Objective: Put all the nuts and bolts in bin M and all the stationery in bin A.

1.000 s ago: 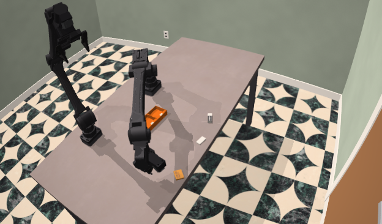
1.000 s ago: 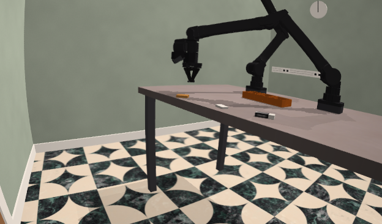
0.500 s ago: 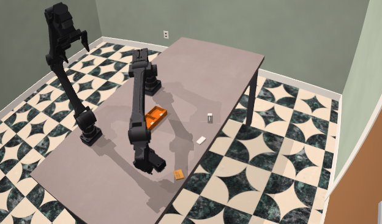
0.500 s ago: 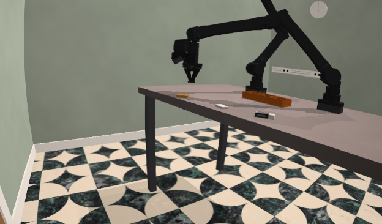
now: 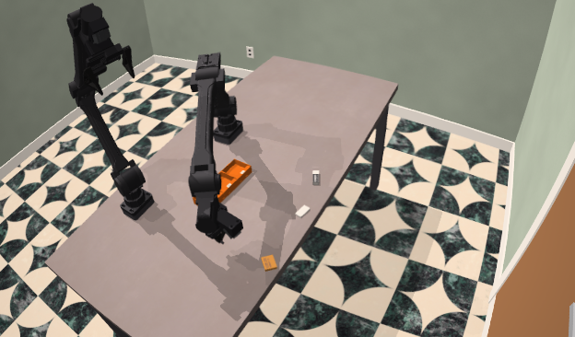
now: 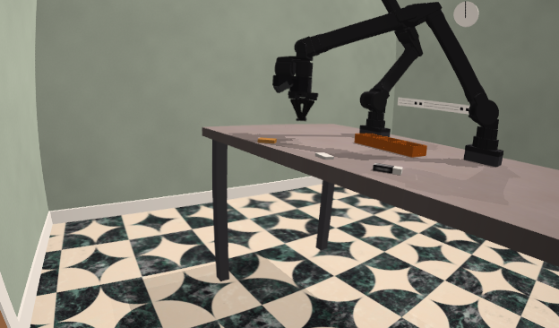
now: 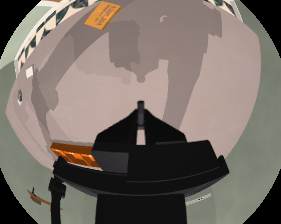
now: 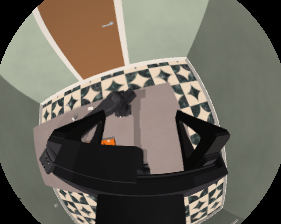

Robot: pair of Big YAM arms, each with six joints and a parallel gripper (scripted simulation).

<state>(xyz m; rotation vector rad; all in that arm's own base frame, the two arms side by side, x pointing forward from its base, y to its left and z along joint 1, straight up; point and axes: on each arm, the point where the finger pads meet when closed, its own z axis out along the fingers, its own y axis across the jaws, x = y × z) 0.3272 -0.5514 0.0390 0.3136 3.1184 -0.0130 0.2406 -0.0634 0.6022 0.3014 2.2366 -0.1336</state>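
My left hand is 210 mm past the brass nut, 130 mm to the right of it and 60 mm above it. Also, from my left hand: orange notepad 150 mm ahead, 70 mm below, 50 mm to the left; black bolt 10 mm behind; orange double bin 230 mm to the left, 210 mm behind, 60 mm below.
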